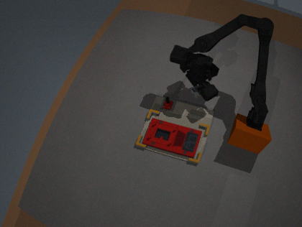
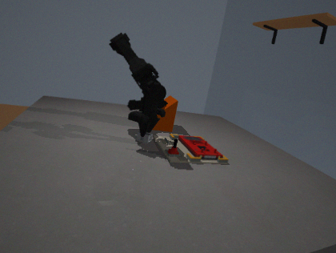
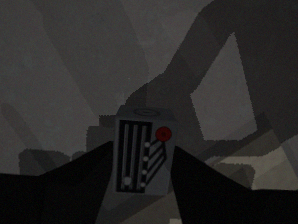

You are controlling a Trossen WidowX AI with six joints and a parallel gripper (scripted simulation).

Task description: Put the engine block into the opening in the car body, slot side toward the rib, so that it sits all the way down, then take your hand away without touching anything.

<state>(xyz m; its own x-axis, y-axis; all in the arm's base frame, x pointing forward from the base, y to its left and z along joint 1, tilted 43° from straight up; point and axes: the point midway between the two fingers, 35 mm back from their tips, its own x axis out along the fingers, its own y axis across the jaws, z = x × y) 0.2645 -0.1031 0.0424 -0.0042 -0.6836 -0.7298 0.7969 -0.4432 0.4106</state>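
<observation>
Now: the stand 10 cm ahead of my gripper tip, 10 cm to the left of it and 1 cm above it. The rest, counted from my gripper tip: grey engine block (1 cm below).
</observation>
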